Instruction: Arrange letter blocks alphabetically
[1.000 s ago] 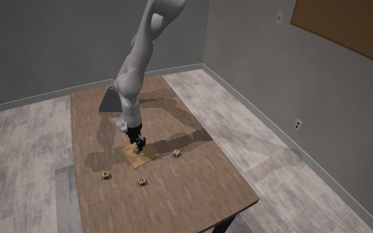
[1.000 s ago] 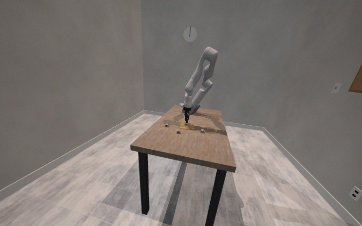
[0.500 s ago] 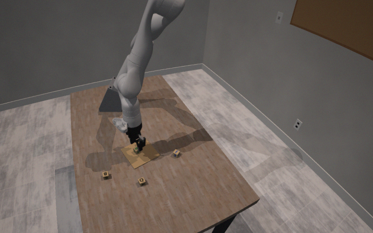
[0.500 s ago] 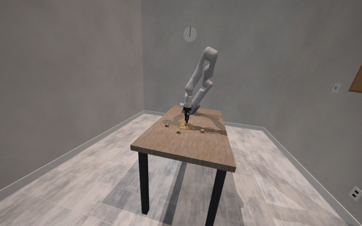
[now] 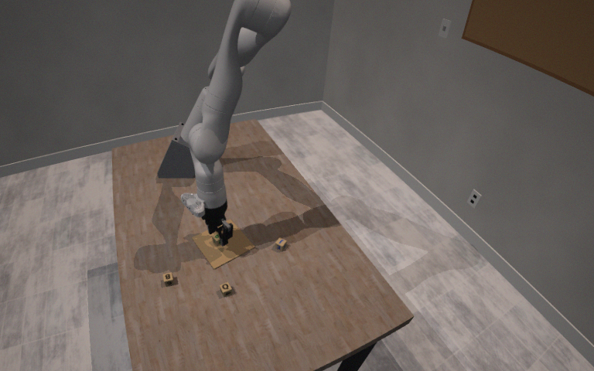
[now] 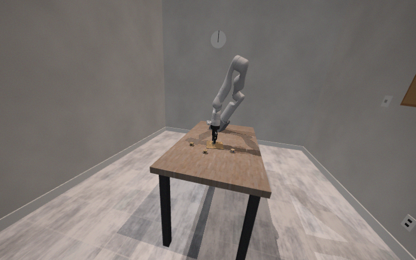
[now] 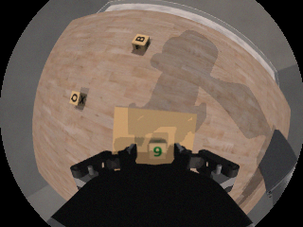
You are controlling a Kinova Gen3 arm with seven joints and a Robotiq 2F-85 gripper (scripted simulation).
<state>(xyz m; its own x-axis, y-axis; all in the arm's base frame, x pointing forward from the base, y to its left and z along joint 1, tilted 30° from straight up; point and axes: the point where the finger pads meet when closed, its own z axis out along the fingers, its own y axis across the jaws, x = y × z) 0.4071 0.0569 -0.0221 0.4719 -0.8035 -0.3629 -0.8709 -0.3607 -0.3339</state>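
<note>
The tan mat lies 40 mm below my hand and 10 mm to the left of it. Round my hand: block: 170 mm ahead, 30 mm below.
</note>
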